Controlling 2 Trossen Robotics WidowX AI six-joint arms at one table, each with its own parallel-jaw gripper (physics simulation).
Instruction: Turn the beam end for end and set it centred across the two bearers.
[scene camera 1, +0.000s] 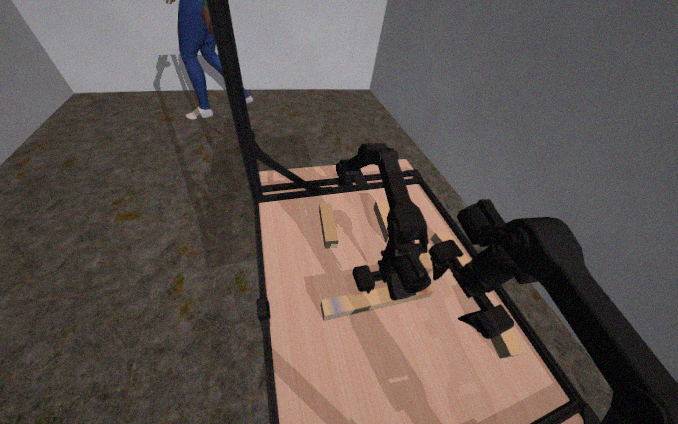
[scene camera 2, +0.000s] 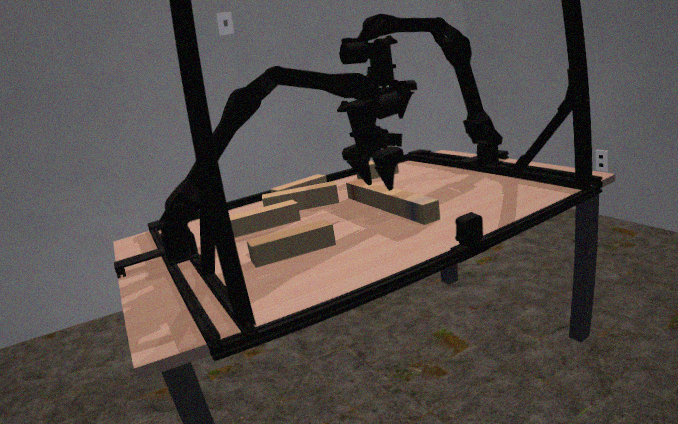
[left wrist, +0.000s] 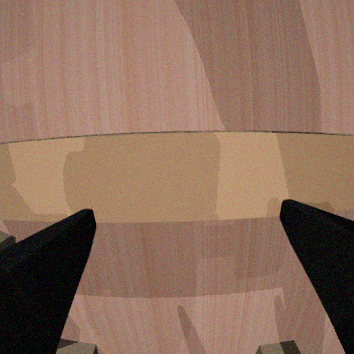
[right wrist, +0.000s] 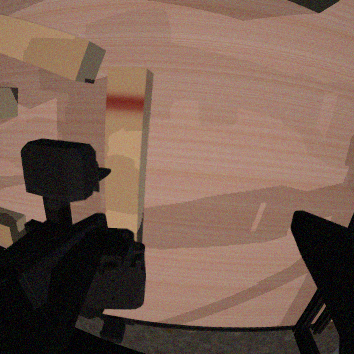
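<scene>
The beam lies flat on the table, its blue mark at the left end and red mark at the right end in scene camera 1. Two parallel blocks, apparently the bearers, lie farther back there: one block and another block, partly hidden by the left arm. Nothing rests on them. My left gripper is open, low over the beam's middle part, fingers spread along its length. My right gripper is open and higher, beyond the red-marked end.
Another block lies near the beam's red-marked end. A further block lies near the rail under my right gripper. A black frame post rises at the table's edge. The arms cross closely in scene camera 2.
</scene>
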